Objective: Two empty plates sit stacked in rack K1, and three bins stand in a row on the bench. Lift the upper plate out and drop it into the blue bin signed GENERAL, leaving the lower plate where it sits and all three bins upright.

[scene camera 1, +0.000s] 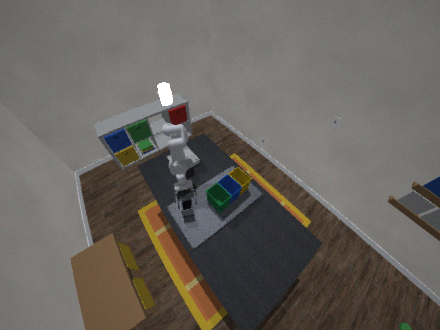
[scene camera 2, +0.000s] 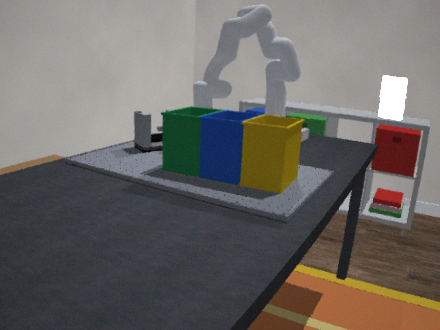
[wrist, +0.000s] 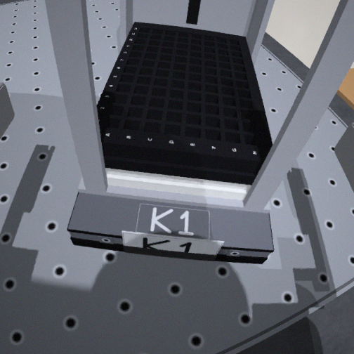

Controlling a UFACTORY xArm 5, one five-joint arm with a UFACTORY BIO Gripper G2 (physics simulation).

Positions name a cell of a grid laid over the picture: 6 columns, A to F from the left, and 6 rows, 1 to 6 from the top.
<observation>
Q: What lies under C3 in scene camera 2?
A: A green bin.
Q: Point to a black gridded plate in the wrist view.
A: D2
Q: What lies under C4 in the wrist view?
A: A pale plate.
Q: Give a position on a blue bin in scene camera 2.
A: At D3
</observation>
